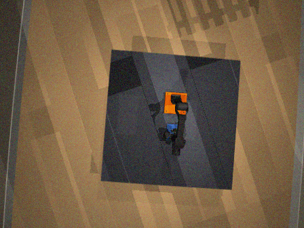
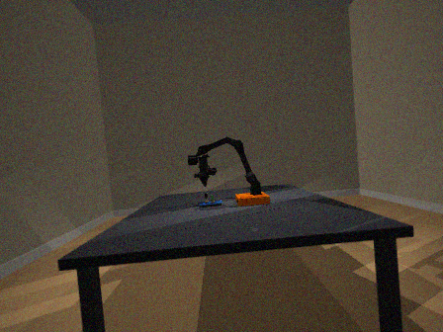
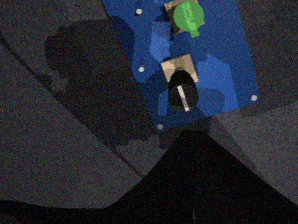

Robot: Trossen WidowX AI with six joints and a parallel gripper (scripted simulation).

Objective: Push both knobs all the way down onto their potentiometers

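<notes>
Now: gripper tip 4 cm past the green knob, 2 cm to the right of it and 8 cm above it.
</notes>
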